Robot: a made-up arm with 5 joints.
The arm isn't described. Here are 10 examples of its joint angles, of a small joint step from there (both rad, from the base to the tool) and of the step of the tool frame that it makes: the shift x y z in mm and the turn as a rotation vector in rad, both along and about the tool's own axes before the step.
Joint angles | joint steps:
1: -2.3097 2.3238 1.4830 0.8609 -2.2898 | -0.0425 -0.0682 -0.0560 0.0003 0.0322
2: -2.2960 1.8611 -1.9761 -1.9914 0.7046 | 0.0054 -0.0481 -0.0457 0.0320 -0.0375
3: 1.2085 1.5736 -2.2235 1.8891 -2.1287 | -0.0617 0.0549 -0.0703 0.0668 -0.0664
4: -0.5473 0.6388 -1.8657 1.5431 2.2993 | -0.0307 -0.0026 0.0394 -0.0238 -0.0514
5: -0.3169 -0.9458 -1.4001 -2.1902 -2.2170 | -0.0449 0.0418 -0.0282 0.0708 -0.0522
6: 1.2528 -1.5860 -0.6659 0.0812 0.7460 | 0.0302 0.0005 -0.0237 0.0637 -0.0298
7: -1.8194 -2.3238 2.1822 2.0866 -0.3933 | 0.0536 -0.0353 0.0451 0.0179 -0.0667
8: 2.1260 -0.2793 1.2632 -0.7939 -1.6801 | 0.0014 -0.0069 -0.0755 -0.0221 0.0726
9: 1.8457 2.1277 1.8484 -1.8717 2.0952 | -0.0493 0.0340 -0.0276 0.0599 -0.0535
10: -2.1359 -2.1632 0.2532 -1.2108 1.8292 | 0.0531 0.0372 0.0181 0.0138 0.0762
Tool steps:
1: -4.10 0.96 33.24 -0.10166 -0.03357 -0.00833
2: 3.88 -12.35 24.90 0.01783 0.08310 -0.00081
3: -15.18 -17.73 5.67 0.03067 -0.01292 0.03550
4: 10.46 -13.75 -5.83 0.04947 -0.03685 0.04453
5: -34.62 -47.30 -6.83 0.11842 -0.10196 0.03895
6: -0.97 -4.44 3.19 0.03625 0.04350 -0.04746
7: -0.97 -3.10 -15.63 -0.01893 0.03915 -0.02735
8: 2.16 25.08 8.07 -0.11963 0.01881 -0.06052
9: 0.53 -23.26 -0.86 0.01143 0.06881 0.03436
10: -4.61 0.69 -1.40 -0.08866 0.06145 -0.05651
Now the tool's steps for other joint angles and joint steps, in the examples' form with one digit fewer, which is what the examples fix.
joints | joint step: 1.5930 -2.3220 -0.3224 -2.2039 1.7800 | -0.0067 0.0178 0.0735 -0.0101 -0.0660
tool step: -9.9 0.0 3.9 0.0327 0.0163 -0.0587
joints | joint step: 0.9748 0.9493 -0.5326 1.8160 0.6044 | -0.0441 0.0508 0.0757 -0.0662 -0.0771
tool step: 46.2 -6.1 9.6 0.0511 0.0870 0.0667
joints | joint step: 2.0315 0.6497 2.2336 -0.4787 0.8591 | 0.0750 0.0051 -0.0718 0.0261 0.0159
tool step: -8.0 -1.7 26.2 -0.1383 0.0659 -0.0327
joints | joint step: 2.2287 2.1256 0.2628 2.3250 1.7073 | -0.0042 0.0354 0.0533 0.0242 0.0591
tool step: 20.8 4.3 22.5 -0.0928 0.0503 0.0555
